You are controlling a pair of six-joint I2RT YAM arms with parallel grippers.
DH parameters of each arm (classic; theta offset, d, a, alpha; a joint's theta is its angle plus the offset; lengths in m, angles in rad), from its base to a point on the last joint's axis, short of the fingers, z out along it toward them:
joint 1: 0 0.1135 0.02 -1.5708
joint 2: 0 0 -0.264 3.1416
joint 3: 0.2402 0 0.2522 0
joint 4: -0.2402 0 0.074 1.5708
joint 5: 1.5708 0 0 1.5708
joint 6: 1.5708 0.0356 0 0
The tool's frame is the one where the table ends.
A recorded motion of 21 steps. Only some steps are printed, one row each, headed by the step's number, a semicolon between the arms.
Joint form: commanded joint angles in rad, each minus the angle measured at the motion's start. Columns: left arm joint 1, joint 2, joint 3, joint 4, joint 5, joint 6; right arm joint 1, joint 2, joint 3, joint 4, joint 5, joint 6.
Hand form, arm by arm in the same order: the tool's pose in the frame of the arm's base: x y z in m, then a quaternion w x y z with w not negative. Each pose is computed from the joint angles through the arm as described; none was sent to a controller.
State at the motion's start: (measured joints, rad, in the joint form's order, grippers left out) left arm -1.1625 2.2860 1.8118 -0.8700 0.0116 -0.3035; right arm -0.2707 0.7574 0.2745 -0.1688 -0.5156 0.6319
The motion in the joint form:
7: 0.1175 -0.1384 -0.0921 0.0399 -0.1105 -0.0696; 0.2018 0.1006 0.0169 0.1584 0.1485 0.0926
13: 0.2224 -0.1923 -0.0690 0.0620 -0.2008 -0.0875; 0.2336 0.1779 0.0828 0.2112 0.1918 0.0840
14: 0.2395 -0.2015 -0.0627 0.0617 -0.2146 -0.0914; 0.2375 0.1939 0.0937 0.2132 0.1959 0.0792
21: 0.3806 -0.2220 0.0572 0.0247 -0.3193 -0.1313; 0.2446 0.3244 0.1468 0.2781 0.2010 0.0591
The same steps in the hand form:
7: 0.2266 -0.3835 0.1836 0.14986 0.31798 0.93397 -0.06424; 0.1766 0.0006 0.1739 0.39208 0.25370 0.83079 0.30281
13: 0.2685 -0.3563 0.2145 0.21723 0.24561 0.94323 -0.05299; 0.1942 0.0041 0.1874 0.41383 0.24116 0.82690 0.29466
14: 0.2748 -0.3512 0.2204 0.22733 0.23303 0.94416 -0.05081; 0.1970 0.0046 0.1883 0.41341 0.23908 0.82846 0.29254
21: 0.3280 -0.3105 0.2643 0.29709 0.12511 0.94624 -0.02670; 0.2183 0.0053 0.1872 0.41096 0.23094 0.83407 0.28654

